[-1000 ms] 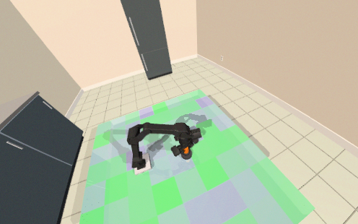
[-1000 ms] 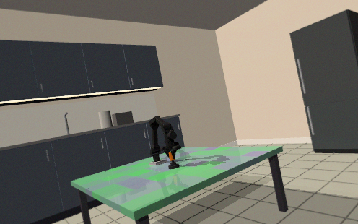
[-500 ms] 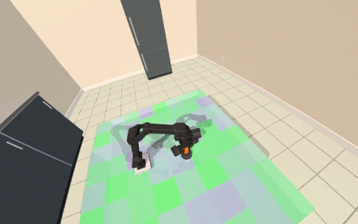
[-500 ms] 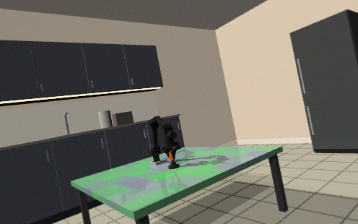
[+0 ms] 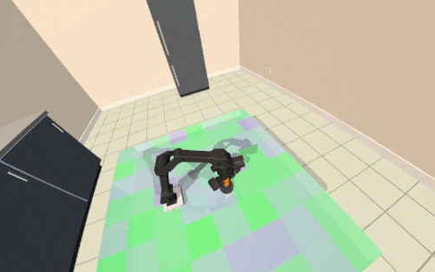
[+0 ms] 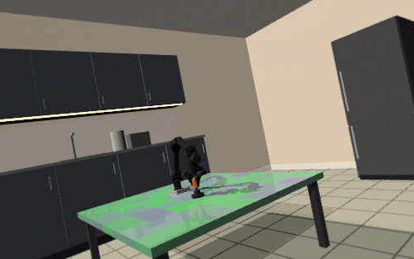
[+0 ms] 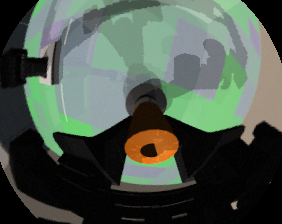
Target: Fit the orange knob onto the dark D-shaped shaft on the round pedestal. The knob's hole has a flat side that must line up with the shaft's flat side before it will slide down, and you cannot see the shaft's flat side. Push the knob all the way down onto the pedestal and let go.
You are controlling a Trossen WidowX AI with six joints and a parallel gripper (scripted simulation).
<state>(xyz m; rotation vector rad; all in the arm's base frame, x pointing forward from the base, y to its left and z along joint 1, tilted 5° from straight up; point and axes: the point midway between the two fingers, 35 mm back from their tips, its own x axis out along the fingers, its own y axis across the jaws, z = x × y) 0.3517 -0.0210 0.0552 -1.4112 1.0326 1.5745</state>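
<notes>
My gripper tip is now 20 mm below the orange knob. The rest, counted from my gripper tip: dark round pedestal (40 mm below).
</notes>
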